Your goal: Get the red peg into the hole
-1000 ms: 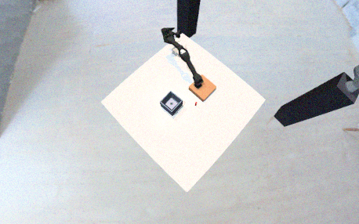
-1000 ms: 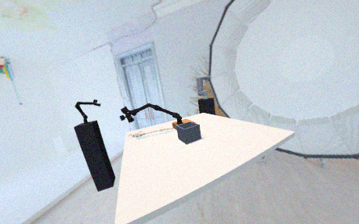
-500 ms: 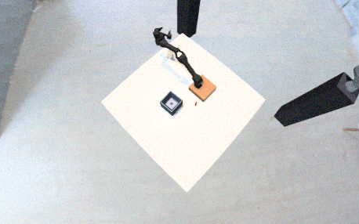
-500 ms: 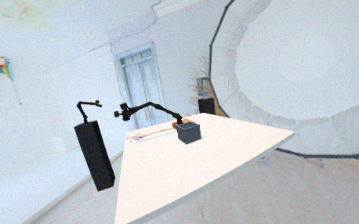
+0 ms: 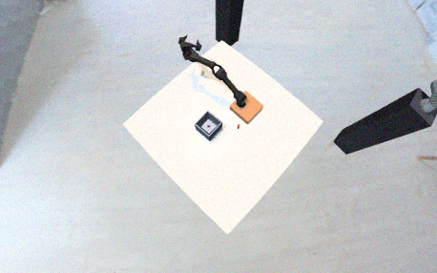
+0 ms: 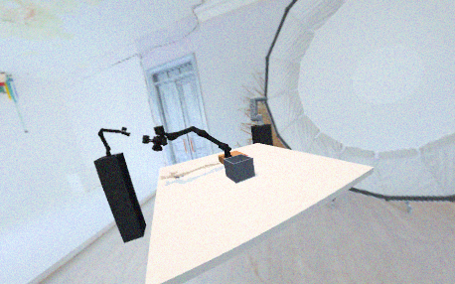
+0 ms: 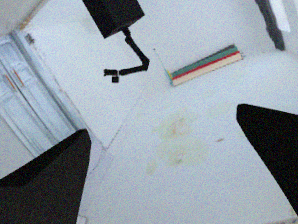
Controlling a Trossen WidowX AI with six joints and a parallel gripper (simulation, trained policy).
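Right now my gripper tip is 20 cm short of the red peg, 76 cm to the right of it and 31 cm above it. The rest, counted from my gripper tip: grey plate: 38 cm ahead, 59 cm to the left, 30 cm below.
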